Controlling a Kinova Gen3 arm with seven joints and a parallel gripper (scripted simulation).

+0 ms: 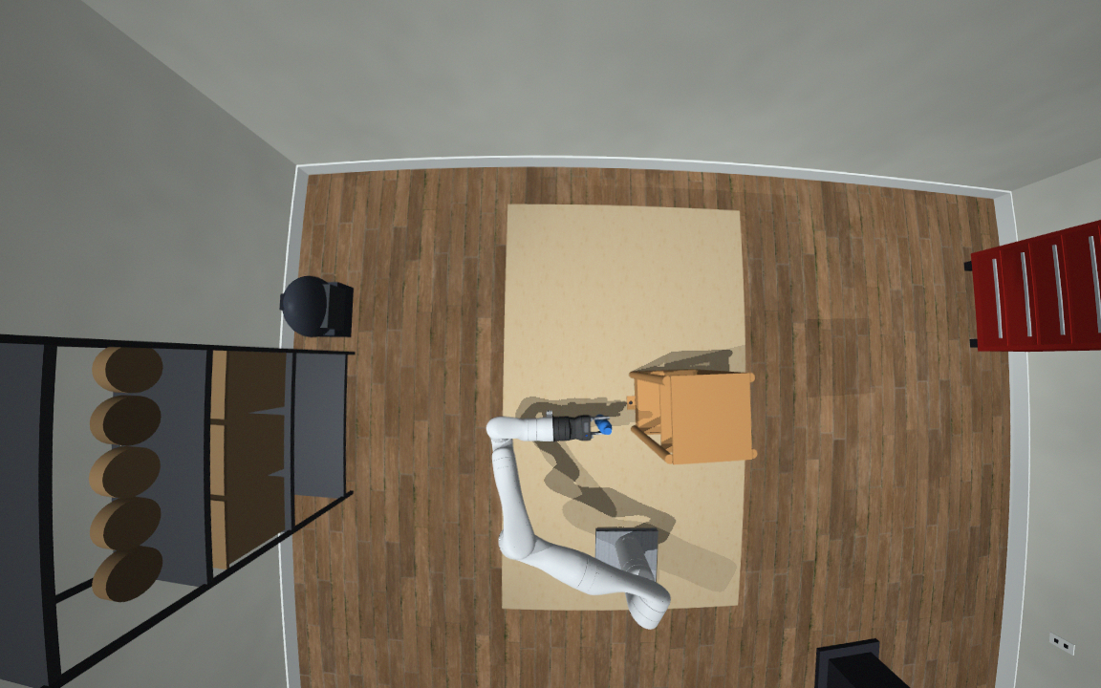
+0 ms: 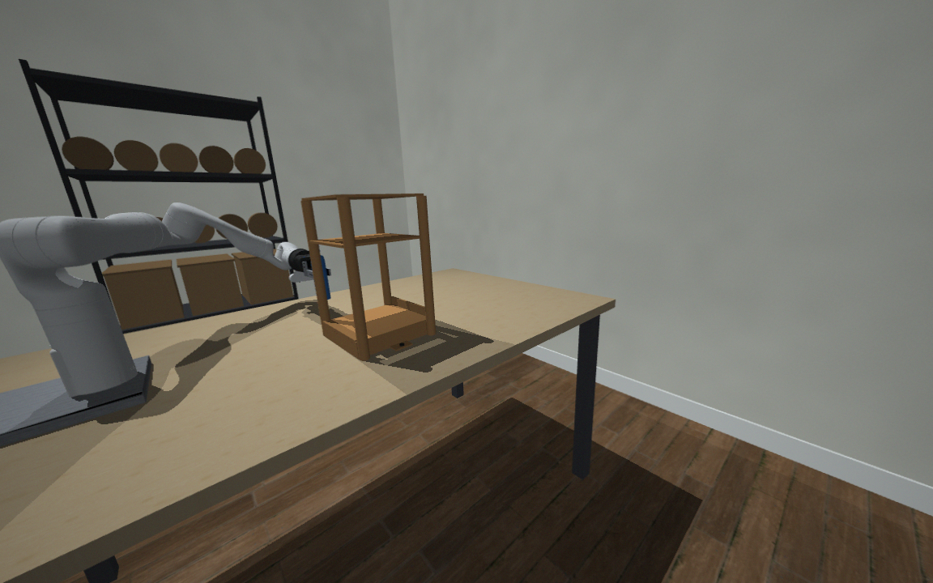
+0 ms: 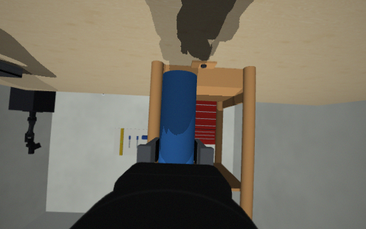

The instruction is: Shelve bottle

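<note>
The wooden shelving unit is 50 mm ahead of my hand, 250 mm to the right of it and 30 mm above it. Also, from my hand: bottle (30 mm above).
</note>
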